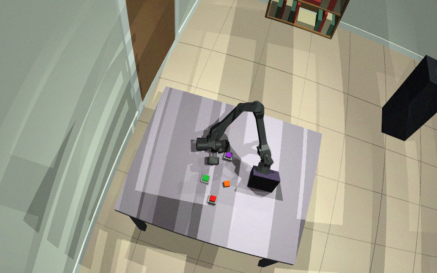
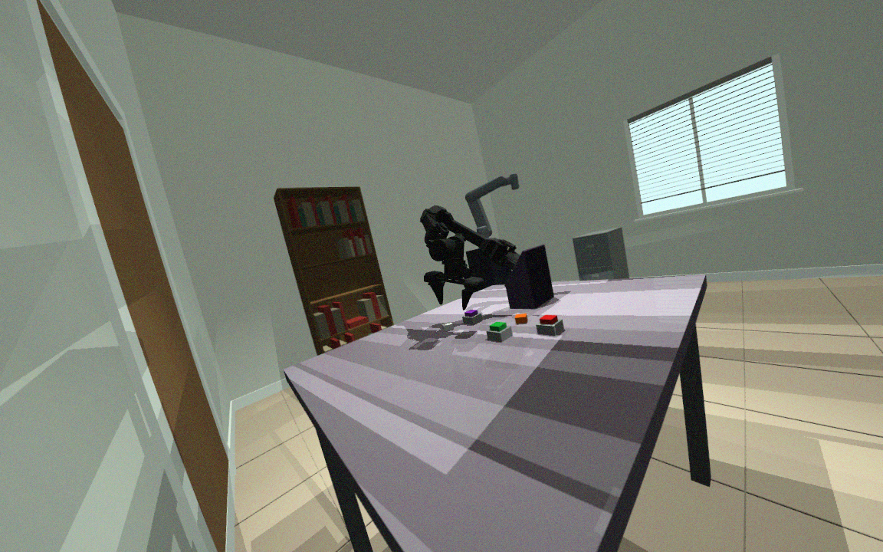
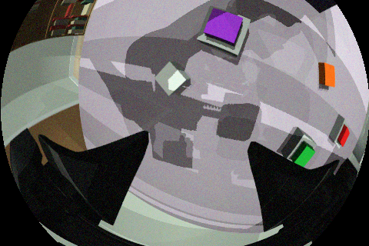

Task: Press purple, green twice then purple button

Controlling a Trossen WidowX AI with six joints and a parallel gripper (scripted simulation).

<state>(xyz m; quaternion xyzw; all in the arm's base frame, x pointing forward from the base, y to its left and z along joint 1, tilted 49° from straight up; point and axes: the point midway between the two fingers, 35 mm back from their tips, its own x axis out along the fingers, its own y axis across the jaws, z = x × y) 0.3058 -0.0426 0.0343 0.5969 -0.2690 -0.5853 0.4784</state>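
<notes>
Right now my gripper tip is 10 cm past the purple button, 3 cm to the left of it and 5 cm above it. Also, from my gripper tip: white block (2 cm behind, 7 cm to the right, 8 cm below); green button (1 cm behind, 16 cm to the left, 5 cm below); orange block (14 cm behind, 14 cm to the left, 8 cm below).
</notes>
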